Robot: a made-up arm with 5 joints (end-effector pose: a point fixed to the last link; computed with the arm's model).
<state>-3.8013 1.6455 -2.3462 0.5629 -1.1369</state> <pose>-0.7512 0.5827 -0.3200 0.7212 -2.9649 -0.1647</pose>
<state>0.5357 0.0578 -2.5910 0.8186 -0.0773</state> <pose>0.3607 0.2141 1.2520 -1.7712 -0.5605 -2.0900</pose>
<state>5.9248 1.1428 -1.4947 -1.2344 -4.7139</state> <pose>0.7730 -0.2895 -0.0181 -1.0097 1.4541 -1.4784</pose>
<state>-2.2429 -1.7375 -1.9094 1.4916 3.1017</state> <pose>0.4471 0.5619 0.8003 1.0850 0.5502 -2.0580</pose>
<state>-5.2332 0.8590 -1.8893 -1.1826 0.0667</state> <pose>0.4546 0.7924 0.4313 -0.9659 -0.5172 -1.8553</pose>
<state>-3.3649 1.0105 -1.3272 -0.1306 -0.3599</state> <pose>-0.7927 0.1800 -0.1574 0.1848 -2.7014 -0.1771</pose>
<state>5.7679 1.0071 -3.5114 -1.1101 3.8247</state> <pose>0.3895 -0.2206 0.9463 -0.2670 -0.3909 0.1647</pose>
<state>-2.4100 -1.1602 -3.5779 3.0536 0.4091</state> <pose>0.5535 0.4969 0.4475 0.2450 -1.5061 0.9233</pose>
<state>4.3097 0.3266 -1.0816 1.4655 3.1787</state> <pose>-0.2515 -0.5904 0.1187 -2.2162 -1.4065 -0.8023</pose>
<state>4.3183 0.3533 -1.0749 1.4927 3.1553</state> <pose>-0.2422 -0.5824 0.0991 -2.1519 -1.4145 -0.8654</pose>
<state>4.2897 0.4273 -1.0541 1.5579 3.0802</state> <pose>-0.2453 -0.5453 0.0476 -2.0202 -1.3962 -1.0560</pose>
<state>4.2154 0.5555 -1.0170 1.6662 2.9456</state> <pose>-0.2539 -0.4681 -0.0292 -1.8150 -1.3370 -1.4031</pose>
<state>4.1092 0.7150 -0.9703 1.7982 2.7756</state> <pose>-0.2504 -0.3635 -0.1012 -1.5692 -1.2351 -1.8548</pose>
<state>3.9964 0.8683 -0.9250 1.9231 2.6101</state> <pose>-0.2296 -0.2639 -0.1461 -1.3309 -1.1055 -2.3051</pose>
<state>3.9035 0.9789 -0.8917 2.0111 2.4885</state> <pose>-0.2058 -0.1964 -0.1650 -1.1553 -0.9880 -2.6410</pose>
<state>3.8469 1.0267 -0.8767 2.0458 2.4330</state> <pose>-0.1955 -0.1664 -0.1704 1.0870 0.9285 2.7942</pose>
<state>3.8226 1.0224 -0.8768 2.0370 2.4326</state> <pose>-0.2009 -0.1628 -0.1708 1.1044 0.9209 2.7652</pose>
